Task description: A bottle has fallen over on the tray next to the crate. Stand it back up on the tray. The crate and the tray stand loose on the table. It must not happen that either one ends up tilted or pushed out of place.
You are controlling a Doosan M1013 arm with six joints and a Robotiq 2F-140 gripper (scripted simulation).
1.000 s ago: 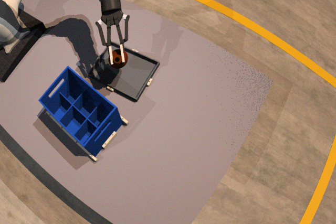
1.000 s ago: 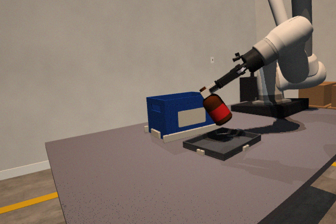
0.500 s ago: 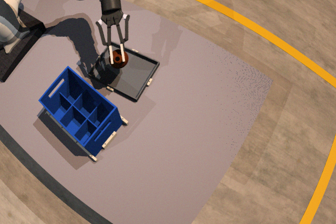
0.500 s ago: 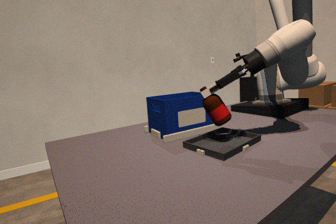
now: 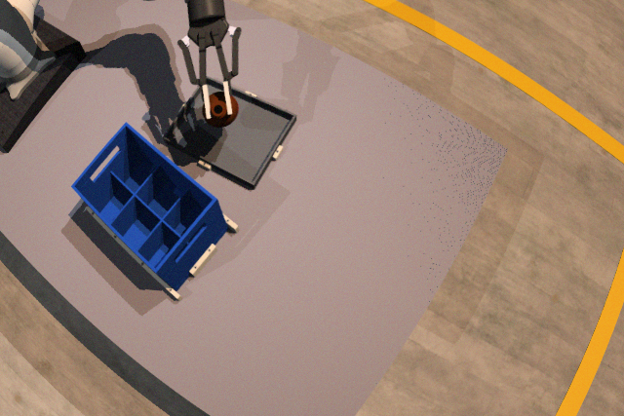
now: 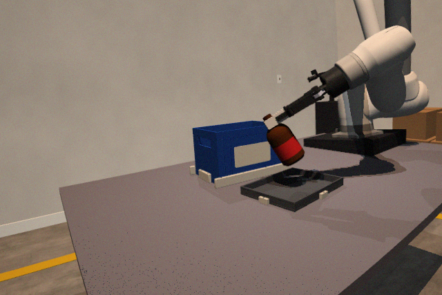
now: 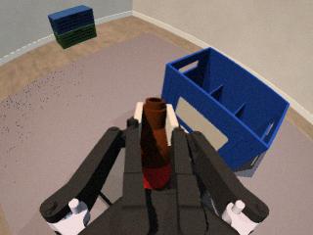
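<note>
My hand is 1 cm past the bottle, 1 cm to the right of it and 6 cm above it. From my hand the other things lie so: dark tray: 3 cm behind, 3 cm to the left, 20 cm below; then blue crate: 1 cm ahead, 23 cm to the right, 13 cm below.
</note>
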